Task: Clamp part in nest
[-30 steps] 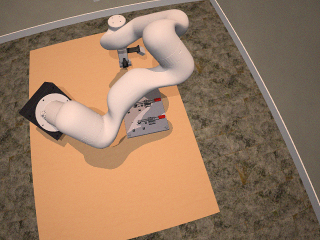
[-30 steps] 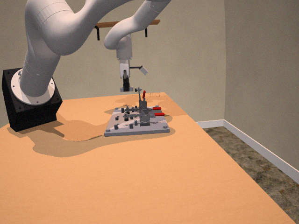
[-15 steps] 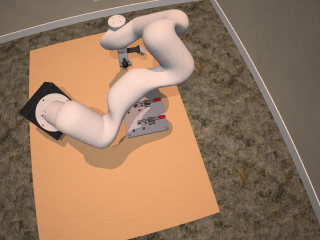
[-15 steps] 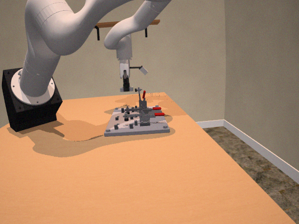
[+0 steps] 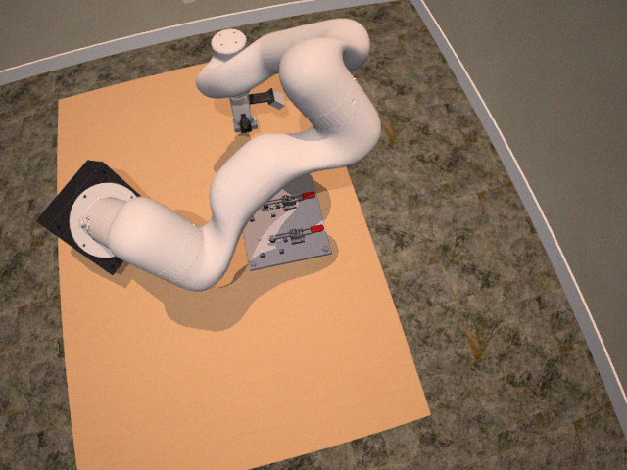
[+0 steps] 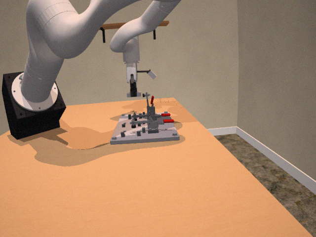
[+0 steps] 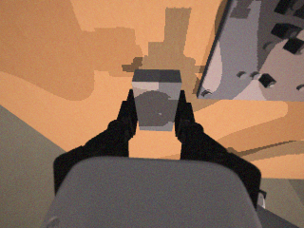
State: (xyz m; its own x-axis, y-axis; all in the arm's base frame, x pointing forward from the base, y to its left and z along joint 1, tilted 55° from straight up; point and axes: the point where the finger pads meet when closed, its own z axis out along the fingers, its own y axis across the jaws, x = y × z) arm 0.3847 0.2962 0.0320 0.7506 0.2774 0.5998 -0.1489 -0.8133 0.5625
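My gripper is now 260 mm to the left of the grey fixture plate and 100 mm above it. Round my hand: grey block (10 mm below).
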